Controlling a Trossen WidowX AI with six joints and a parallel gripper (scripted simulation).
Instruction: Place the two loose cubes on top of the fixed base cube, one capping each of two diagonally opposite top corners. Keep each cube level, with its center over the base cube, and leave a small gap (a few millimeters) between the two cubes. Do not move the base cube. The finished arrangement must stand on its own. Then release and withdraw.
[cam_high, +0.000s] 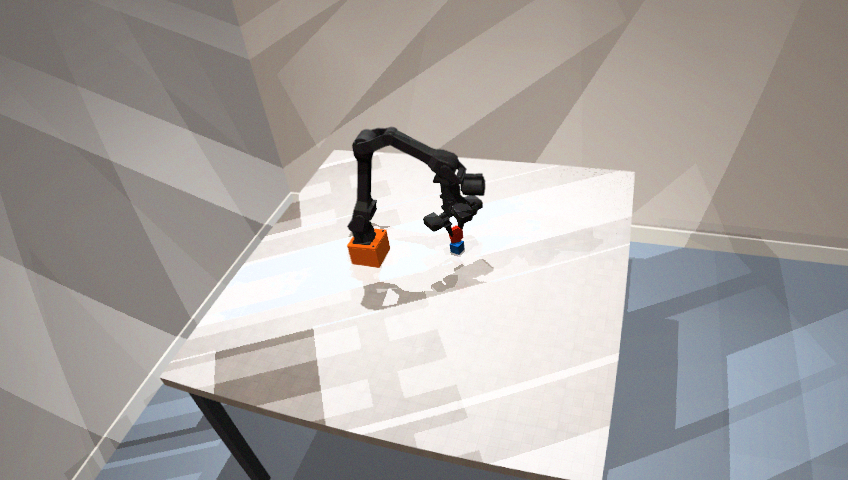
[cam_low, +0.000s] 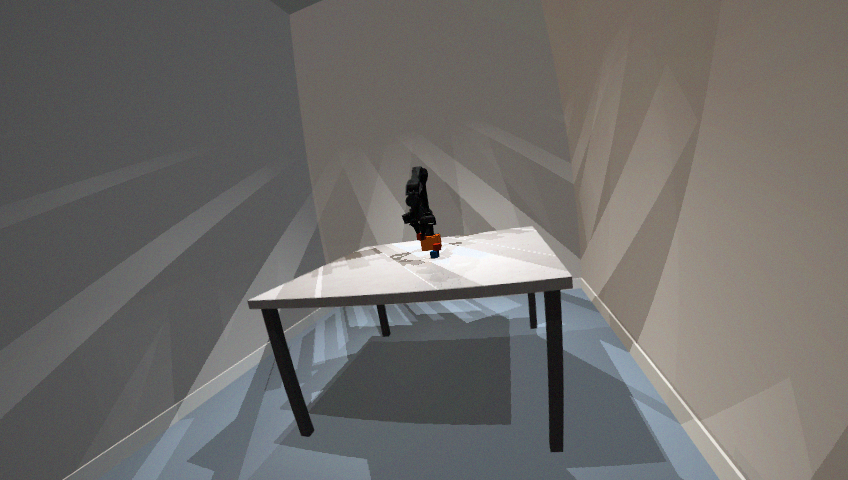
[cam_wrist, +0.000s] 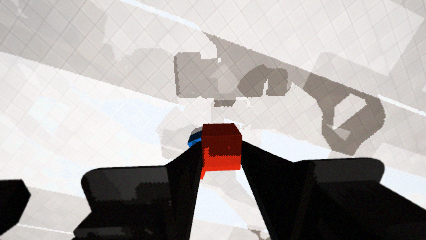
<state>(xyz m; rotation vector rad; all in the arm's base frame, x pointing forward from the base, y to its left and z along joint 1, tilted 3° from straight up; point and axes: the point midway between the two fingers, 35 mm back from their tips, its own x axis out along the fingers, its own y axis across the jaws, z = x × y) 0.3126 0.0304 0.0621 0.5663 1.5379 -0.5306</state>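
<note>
The blue cube lies 100 mm below my gripper tip, 50 mm to the left of it and 20 mm behind it. Round my gripper tip: red cube right at my gripper tip.
</note>
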